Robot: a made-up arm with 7 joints.
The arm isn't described. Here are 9 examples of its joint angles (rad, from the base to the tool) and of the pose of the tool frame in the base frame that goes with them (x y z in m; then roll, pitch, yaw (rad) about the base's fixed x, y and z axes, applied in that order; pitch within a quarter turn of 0, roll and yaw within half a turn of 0).
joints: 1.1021 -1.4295 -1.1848 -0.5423 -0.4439 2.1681 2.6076
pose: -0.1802 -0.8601 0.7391 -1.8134 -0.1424 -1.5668
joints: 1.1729 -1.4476 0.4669 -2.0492 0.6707 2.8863 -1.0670
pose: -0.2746 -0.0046 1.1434 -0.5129 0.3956 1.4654
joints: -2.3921 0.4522 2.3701 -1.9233 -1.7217 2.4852 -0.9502
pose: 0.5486 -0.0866 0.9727 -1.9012 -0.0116 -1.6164
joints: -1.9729 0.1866 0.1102 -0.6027 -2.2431 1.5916 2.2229
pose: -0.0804 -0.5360 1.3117 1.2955 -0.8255 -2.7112
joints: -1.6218 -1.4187 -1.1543 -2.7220 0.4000 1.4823 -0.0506
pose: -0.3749 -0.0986 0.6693 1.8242 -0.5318 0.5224
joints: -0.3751 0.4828 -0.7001 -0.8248 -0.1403 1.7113 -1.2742
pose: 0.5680 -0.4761 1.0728 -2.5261 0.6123 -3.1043
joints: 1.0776 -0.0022 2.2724 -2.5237 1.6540 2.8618 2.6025
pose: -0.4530 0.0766 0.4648 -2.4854 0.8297 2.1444
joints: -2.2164 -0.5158 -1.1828 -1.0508 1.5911 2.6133 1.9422
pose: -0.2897 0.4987 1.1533 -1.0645 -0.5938 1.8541
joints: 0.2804 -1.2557 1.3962 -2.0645 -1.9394 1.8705 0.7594
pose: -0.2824 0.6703 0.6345 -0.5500 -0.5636 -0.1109
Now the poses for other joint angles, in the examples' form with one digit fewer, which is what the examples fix.
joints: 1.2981 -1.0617 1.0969 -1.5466 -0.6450 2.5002 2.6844
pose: -0.670 -0.114 1.051 1.268 -0.604 3.085
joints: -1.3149 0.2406 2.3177 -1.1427 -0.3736 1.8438 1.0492
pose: 0.429 0.321 1.302 2.016 0.317 1.788
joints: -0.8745 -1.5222 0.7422 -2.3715 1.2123 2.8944 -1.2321
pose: 0.275 0.261 0.974 -0.422 0.726 -0.426
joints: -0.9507 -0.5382 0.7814 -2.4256 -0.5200 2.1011 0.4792
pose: 0.625 0.003 0.765 -2.373 1.176 2.735
